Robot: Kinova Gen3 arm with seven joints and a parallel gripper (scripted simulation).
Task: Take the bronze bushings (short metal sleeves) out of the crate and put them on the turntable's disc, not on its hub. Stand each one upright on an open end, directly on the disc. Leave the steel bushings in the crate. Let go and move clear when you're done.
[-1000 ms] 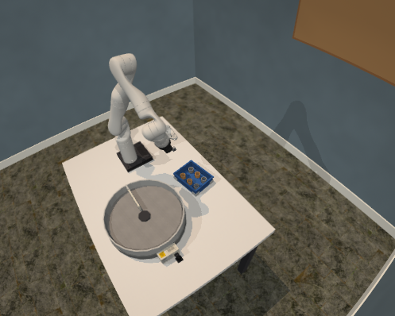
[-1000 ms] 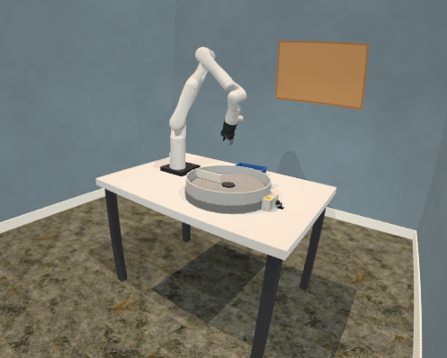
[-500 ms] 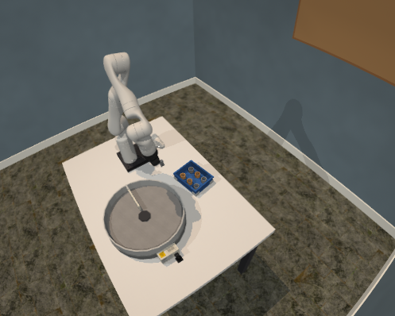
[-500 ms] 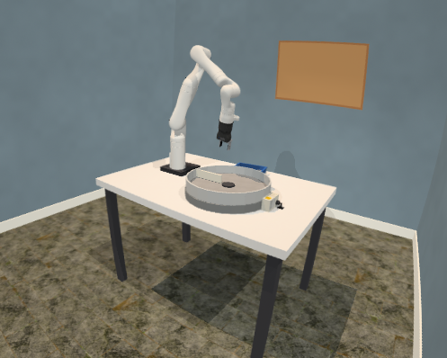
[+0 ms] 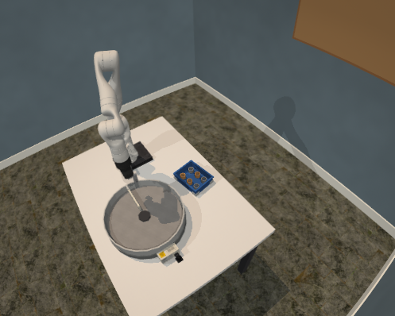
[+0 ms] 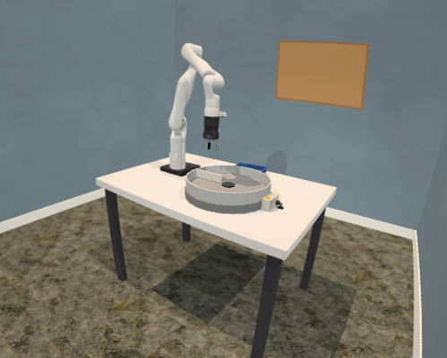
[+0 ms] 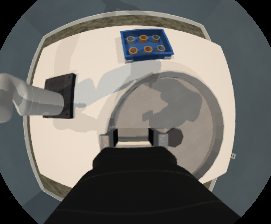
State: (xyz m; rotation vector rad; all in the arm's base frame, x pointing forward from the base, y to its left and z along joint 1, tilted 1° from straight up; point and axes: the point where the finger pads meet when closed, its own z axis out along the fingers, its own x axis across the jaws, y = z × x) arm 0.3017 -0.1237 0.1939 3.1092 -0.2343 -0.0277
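My gripper is now 10 cm short of the blue crate, 31 cm to the right of it and 20 cm above it. From my hand the other things lie so: grey turntable disc: 12 cm ahead, 6 cm to the right, 17 cm below.
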